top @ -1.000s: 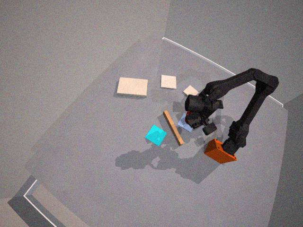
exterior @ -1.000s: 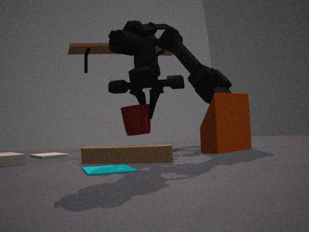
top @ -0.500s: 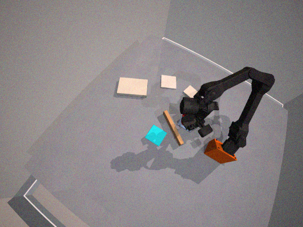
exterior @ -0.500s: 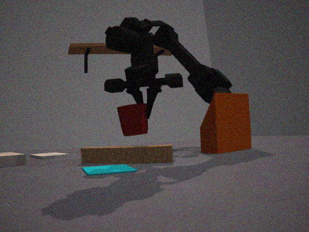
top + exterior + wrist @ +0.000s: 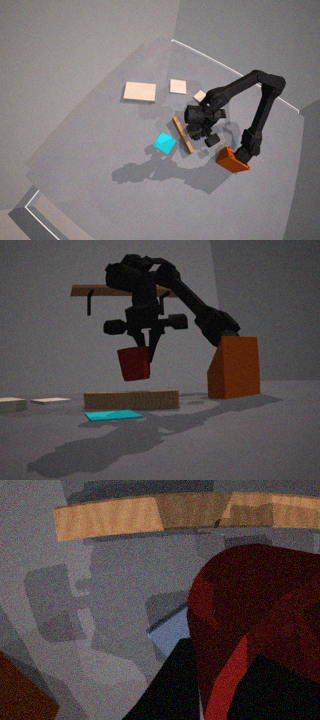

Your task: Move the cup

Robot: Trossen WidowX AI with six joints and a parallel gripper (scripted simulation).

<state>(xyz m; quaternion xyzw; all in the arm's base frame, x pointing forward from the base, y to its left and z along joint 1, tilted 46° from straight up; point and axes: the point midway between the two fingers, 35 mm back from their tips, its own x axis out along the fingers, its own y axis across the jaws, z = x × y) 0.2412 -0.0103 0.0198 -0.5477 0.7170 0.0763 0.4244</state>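
My gripper tip is now 50 mm short of the low wooden bar, 20 mm to the right of it and 90 mm above it. Also, from my gripper tip: pale blue pad 10 mm behind, 70 mm to the right, 110 mm below; red cup 30 mm ahead, 20 mm to the right.
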